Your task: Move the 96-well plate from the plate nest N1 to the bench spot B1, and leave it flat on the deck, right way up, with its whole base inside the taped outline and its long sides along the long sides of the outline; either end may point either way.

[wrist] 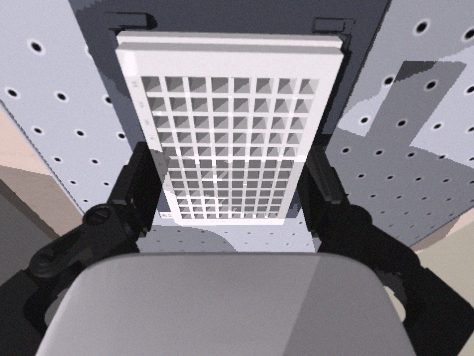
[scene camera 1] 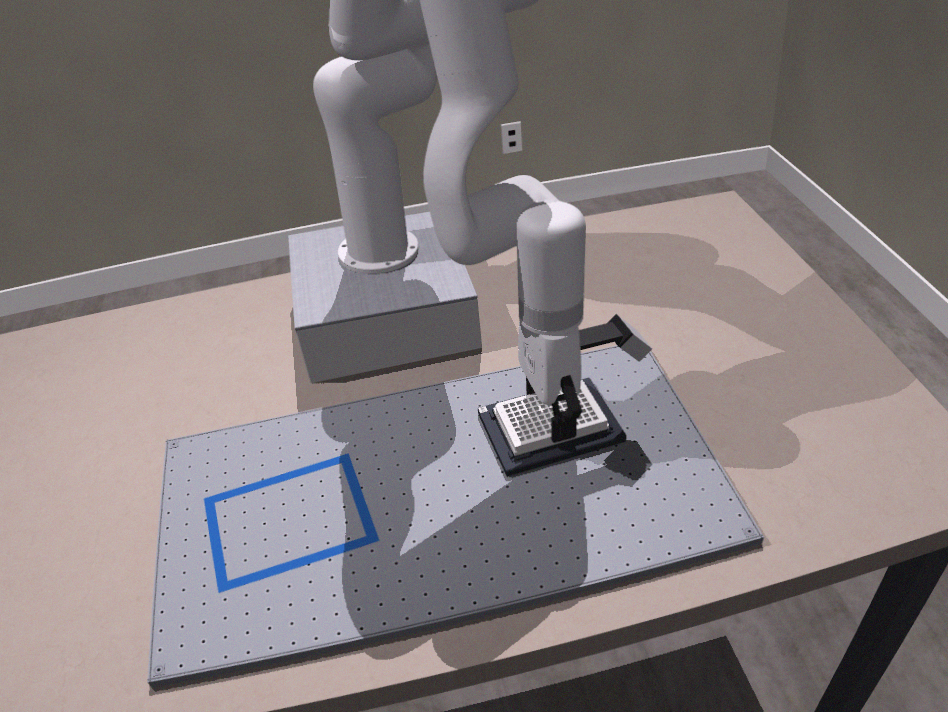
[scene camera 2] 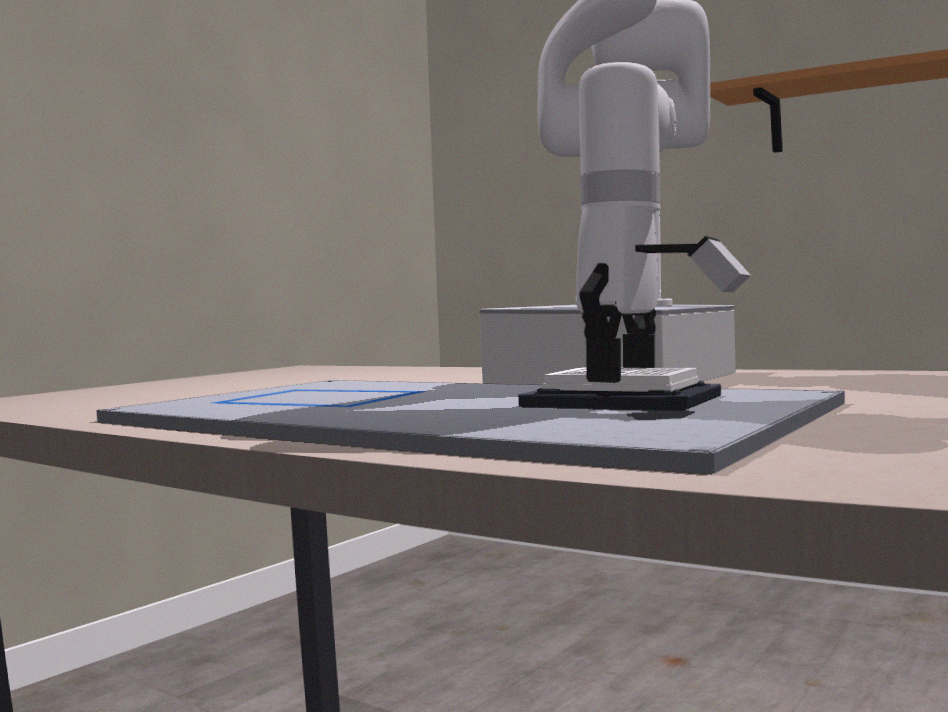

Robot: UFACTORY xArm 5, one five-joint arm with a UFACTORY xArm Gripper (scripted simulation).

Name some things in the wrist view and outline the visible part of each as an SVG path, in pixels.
My gripper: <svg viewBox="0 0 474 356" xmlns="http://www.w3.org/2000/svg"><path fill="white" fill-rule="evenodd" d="M0 286L0 356L458 356L474 332L473 306L429 268L423 268L420 259L411 248L372 224L372 217L366 209L350 204L335 168L330 166L321 144L311 145L297 183L307 230L311 232L312 238L319 238L322 241L317 252L140 253L136 241L139 238L146 238L147 232L151 230L162 190L162 183L148 143L139 141L128 164L122 167L107 202L88 209L83 215L81 225L38 250L31 258L28 268L25 270L21 269ZM69 288L48 328L45 322L47 309L58 298L58 294L64 289ZM384 286L389 287L394 292L393 295L403 305L406 315L403 322L401 322Z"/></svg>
A white 96-well plate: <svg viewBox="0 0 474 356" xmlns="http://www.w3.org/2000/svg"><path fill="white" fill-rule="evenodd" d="M121 31L116 36L119 46L115 51L175 223L179 225L283 225L344 56L340 51L343 41L338 36Z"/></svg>
